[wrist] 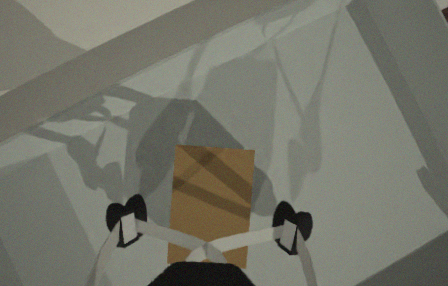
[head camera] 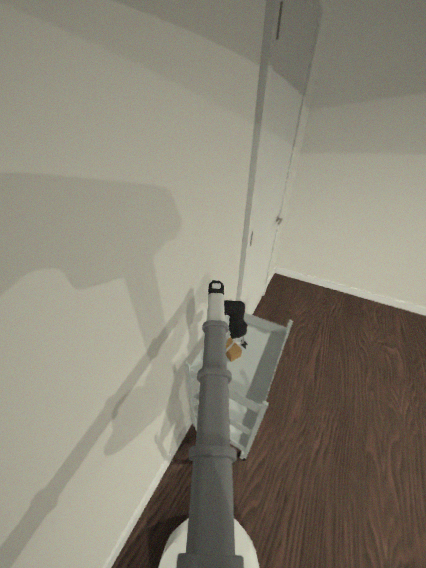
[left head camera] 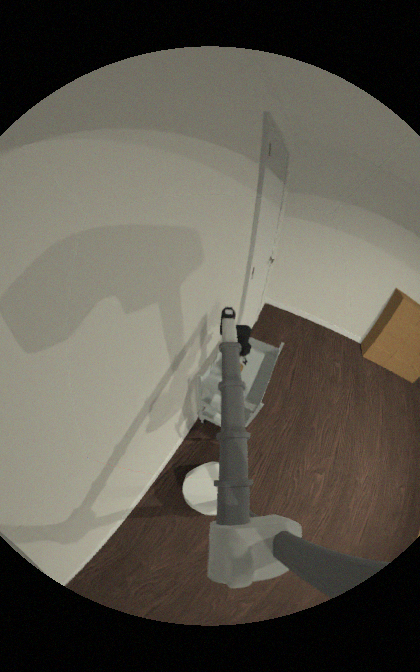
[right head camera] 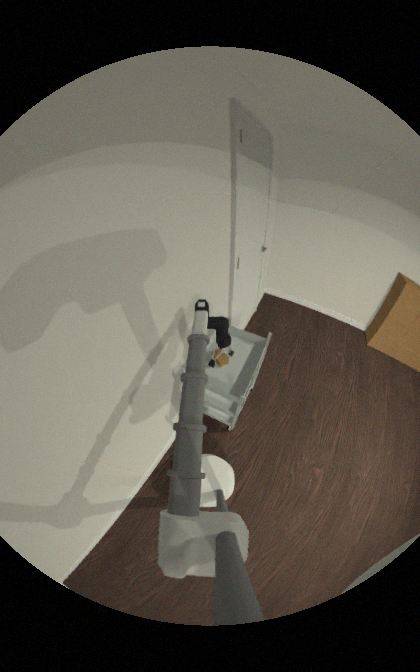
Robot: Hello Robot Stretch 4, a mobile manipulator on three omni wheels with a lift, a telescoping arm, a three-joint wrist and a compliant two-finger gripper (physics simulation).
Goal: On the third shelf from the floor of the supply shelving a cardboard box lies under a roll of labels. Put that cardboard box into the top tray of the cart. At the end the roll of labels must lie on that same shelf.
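Places are measured from the robot's base along level axes (x ahead, y left, z up), in millimetres.
Where they show: gripper, fingertip midpoint: (wrist: 210, 215) (head camera: 232, 353).
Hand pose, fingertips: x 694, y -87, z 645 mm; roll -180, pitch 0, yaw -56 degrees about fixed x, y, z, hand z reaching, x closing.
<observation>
After its pixels a point has its place.
The cardboard box (head camera: 234, 352) @(x 671, y -92, z 685 mm) (right head camera: 222, 361) (wrist: 212, 185) @(x 720, y -70, z 685 mm) lies in the cart's pale grey-green top tray (head camera: 252, 370) @(x 612, y -175, z 635 mm) (right head camera: 242, 372) (wrist: 350, 200) @(x 782, y -189, z 635 mm). In the left head view a sliver of the box (left head camera: 242, 368) shows beside the arm. My gripper (right head camera: 221, 357) (wrist: 210, 215) @(x 694, y -87, z 645 mm) is open over the box. Its two black fingertips stand one on each side, with a gap between each and the box. In the head view the arm hides part of the gripper. The roll of labels and the supply shelving do not show in these views.
The cart stands close to the long wall (head camera: 125, 225) @(x 518, y 199, z 1354 mm). A door (head camera: 272, 150) @(x 1429, y -287, z 1426 mm) (right head camera: 250, 200) is in that wall beyond the cart. A large brown box (left head camera: 395, 340) (right head camera: 397, 330) stands at the right by the far wall. Dark wooden floor (head camera: 340, 425) @(x 618, y -843, z -28 mm) extends right of the cart.
</observation>
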